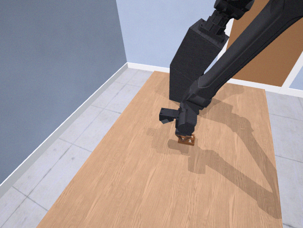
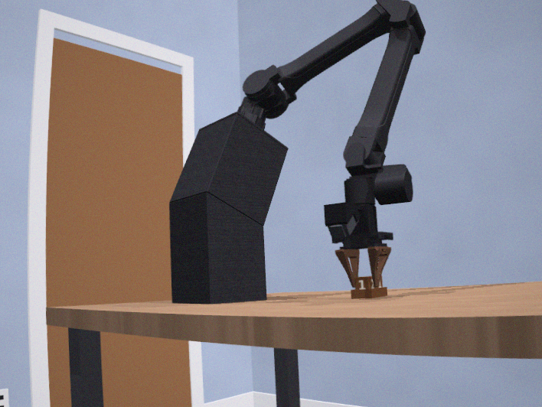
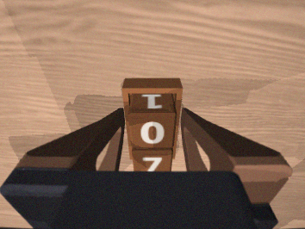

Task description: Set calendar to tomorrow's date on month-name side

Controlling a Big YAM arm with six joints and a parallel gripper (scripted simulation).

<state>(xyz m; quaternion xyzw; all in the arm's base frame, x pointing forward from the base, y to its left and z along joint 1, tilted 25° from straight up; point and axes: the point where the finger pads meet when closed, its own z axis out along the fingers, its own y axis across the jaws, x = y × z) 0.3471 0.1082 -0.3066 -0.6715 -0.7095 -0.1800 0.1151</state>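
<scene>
Now: hand 20 mm to the right of the brown tray and 20 mm above it.
</scene>
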